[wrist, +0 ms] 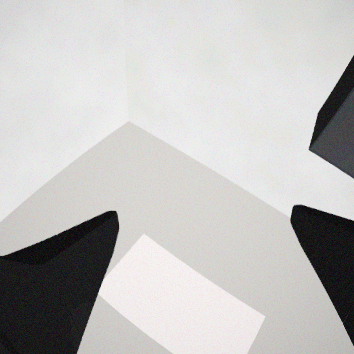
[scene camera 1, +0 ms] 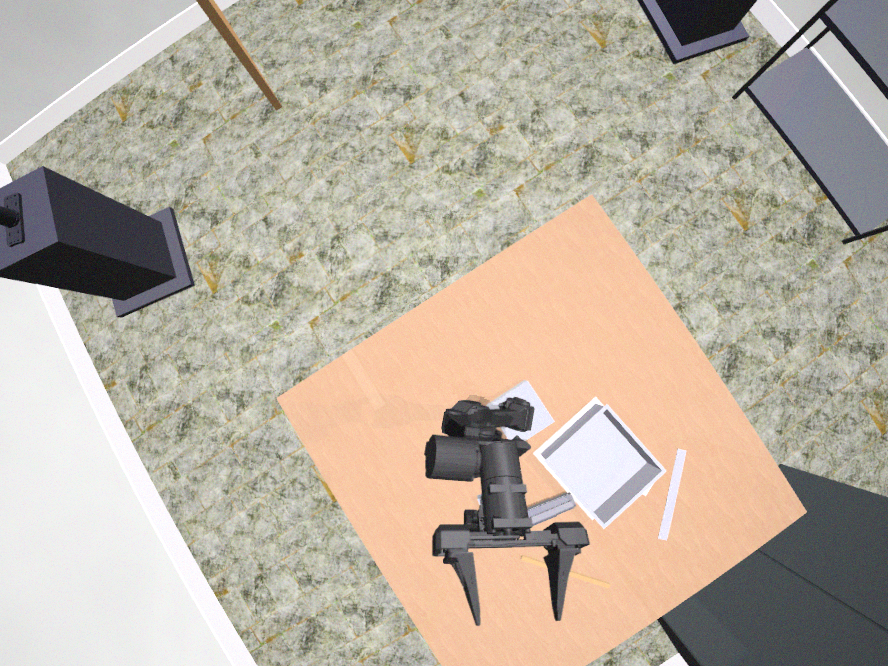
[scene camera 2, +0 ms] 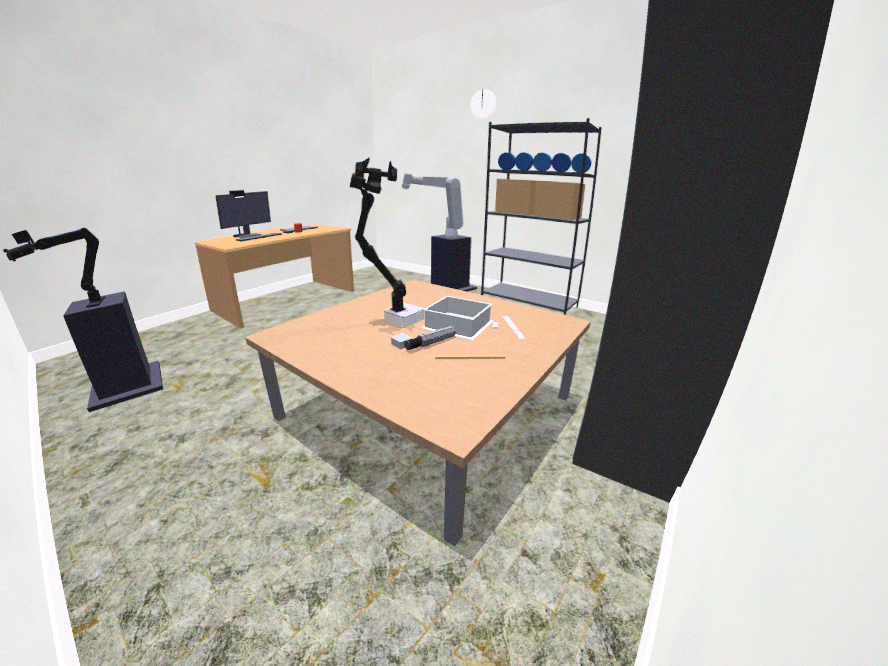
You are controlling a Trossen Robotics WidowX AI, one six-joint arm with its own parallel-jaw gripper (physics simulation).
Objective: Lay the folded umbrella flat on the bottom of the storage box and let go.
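Places are measured from the arm's base along level axes (x right, y ahead, z up), in centimetres.
Where they show: gripper, fingertip midpoint: (wrist: 206,217) (scene camera 1: 518,623) (scene camera 2: 380,159); arm's base, origin of the base link: (scene camera 1: 511,410) (scene camera 2: 397,309).
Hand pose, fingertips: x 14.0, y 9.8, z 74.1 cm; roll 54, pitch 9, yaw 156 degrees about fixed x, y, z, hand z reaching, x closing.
Each offset is from my fingertips to the top centre of the thing. Level surfaces: height alone.
The folded umbrella {dy +24.4, dx -8.4, dz -73.8 cm} (scene camera 1: 550,508) (scene camera 2: 436,336), grey with a black handle, lies on the table {dz -79.7 cm} (scene camera 1: 559,286) (scene camera 2: 358,365) outside the storage box, its grey end close to the box's wall. In scene camera 1 the arm hides its handle part. The storage box {dy +15.7, dx -34.0, dz -70.0 cm} (scene camera 1: 629,494) (scene camera 2: 444,322) is grey, open-topped and upright; its visible bottom is bare in scene camera 1. My gripper (scene camera 1: 517,621) (scene camera 2: 379,167) (wrist: 206,217) is open and empty, raised high above the table, well away from the umbrella and the box. The umbrella and box do not show in the wrist view.
The arm's white base (scene camera 1: 537,415) (scene camera 2: 403,316) stands beside the box. A white strip {dy +36.4, dx -53.7, dz -79.5 cm} (scene camera 1: 672,494) (scene camera 2: 513,326) and small white cube {dy +30.3, dx -46.7, dz -78.5 cm} (scene camera 2: 494,324) lie right of it. A thin yellowish stick {dy +46.3, dx -11.7, dz -78.5 cm} (scene camera 1: 588,579) (scene camera 2: 469,357) lies near the umbrella; a pale block {dy +16.7, dx +2.7, dz -76.1 cm} (scene camera 2: 400,340) is by its handle.
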